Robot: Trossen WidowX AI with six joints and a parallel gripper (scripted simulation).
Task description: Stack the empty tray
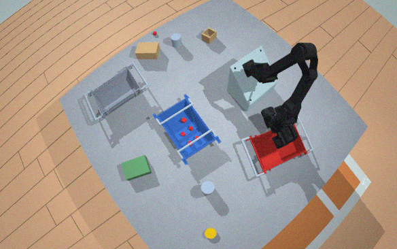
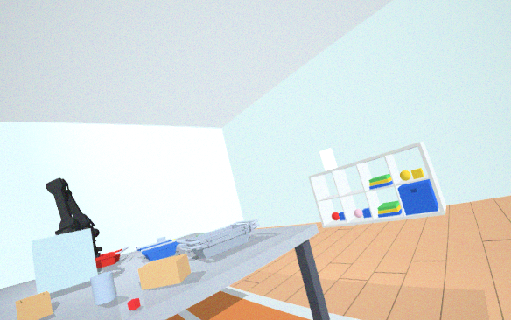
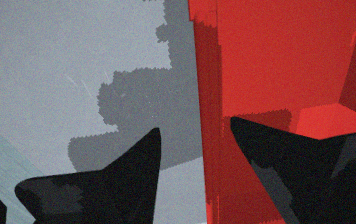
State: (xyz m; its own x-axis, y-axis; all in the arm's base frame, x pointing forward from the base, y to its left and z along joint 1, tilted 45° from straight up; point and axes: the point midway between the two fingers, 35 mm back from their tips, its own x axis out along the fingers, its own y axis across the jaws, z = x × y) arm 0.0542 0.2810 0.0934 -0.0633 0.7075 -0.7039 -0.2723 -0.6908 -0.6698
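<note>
My gripper tip is 20 mm short of the red tray, 70 mm to the right of it and 30 mm below it. Also, from my gripper tip: yellow disc: 500 mm ahead, 200 mm to the left; green block: 600 mm ahead, 230 mm to the right, 10 mm above; small open box: 120 mm behind, 630 mm to the right.
</note>
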